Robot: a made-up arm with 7 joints.
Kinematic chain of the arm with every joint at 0, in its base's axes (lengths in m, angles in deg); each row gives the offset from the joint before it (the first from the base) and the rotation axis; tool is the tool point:
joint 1: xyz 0 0.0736 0 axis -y
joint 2: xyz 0 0.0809 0 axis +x
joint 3: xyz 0 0 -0.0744 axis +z
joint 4: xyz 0 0 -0.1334 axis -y
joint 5: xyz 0 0 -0.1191 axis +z
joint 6: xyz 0 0 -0.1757 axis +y
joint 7: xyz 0 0 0 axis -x
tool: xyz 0 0 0
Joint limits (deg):
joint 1: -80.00..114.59
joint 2: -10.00..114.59
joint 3: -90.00..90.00
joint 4: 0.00..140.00
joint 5: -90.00..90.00
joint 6: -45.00..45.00
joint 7: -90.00..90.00
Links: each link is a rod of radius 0.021 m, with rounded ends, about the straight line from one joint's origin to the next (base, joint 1, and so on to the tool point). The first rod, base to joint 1, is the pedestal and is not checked.
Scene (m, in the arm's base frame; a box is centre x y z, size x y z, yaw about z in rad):
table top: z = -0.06
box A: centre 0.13 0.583 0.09 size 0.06 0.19 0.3 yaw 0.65
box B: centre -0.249 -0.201 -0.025 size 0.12 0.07 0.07 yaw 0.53
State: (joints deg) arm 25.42 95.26 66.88 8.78 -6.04 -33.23 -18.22
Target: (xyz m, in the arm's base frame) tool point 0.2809 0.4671 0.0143
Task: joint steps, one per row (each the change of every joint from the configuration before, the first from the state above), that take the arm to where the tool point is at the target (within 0.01 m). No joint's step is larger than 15 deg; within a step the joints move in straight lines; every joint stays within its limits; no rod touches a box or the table.
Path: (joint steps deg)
1: -11.29 4.83 1.02 12.54 5.33 4.43 6.30
2: -11.29 4.84 1.02 12.54 5.33 4.42 6.31
3: -11.29 4.83 1.02 12.54 5.33 4.43 6.30
4: -11.28 4.83 1.02 12.54 5.34 4.42 6.31
5: -1.29 -5.24 -11.72 2.16 -5.34 -4.42 -6.31
6: -1.29 -5.24 -11.73 2.15 -5.33 -4.43 -6.30
7: -1.28 -5.24 -11.72 2.16 -5.33 -4.42 -6.31
8: -1.29 -5.25 -11.72 2.16 -5.33 -4.43 -6.30

